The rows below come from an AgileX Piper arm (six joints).
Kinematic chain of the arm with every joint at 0, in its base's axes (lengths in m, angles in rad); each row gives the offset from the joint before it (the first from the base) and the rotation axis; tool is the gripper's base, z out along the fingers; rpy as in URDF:
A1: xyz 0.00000 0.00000 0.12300 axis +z
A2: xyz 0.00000 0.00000 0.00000 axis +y
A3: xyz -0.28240 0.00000 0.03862 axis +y
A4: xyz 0.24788 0.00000 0.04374 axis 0.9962 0 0.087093
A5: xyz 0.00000 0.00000 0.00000 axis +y
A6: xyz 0.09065 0.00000 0.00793 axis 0.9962 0 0.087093
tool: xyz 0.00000 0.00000 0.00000 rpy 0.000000 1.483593 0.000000
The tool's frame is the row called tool.
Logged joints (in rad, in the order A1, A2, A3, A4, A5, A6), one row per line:
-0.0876, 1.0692, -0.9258, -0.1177, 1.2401, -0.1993
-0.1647, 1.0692, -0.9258, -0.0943, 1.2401, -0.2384
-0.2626, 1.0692, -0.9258, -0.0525, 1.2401, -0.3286
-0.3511, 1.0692, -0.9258, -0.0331, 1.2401, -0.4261
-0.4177, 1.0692, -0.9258, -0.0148, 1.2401, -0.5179
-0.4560, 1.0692, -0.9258, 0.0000, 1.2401, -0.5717
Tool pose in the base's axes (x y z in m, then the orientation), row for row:
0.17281, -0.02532, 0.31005, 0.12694, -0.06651, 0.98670, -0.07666
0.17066, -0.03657, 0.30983, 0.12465, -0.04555, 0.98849, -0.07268
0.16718, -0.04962, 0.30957, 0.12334, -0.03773, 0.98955, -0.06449
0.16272, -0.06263, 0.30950, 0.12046, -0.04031, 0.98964, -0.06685
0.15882, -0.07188, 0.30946, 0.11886, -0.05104, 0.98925, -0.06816
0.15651, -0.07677, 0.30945, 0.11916, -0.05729, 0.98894, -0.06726
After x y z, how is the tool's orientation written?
As a quaternion, w x y z.
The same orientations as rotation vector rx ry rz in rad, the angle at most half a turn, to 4 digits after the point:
-0.1936, 2.8719, -0.2231
-0.1327, 2.8808, -0.2118
-0.1100, 2.8861, -0.1881
-0.1178, 2.8911, -0.1953
-0.1492, 2.8926, -0.1993
-0.1675, 2.8912, -0.1966

